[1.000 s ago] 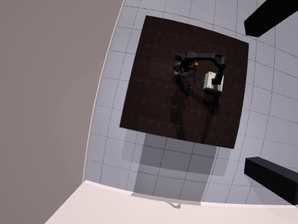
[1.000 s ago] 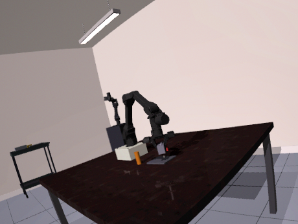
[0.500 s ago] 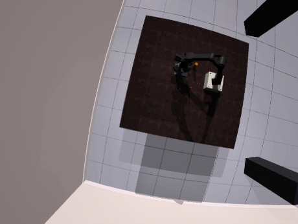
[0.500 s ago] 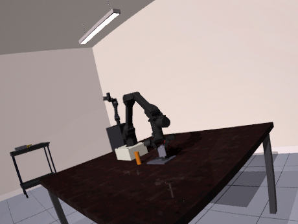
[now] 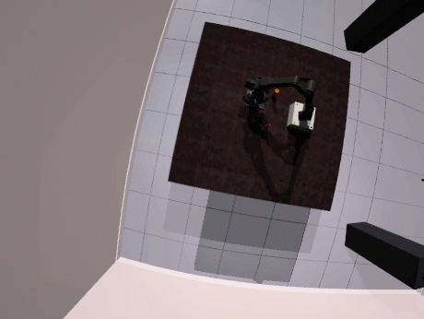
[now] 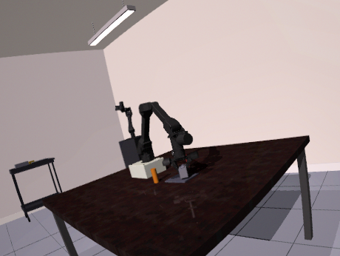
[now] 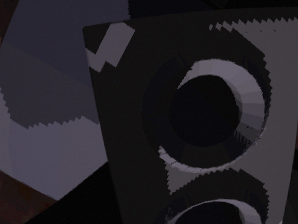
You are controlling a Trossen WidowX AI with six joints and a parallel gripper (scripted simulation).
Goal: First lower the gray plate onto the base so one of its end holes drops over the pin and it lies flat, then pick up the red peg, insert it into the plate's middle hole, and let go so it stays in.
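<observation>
Right now the gray plate is 30 mm above my gripper tip. From my gripper tip the other things lie so: red peg 200 mm to the left, 100 mm behind, 20 mm above; orange cylinder 160 mm behind, 50 mm to the right, 20 mm above; gray base 20 mm behind, 10 mm to the left, 10 mm below.
</observation>
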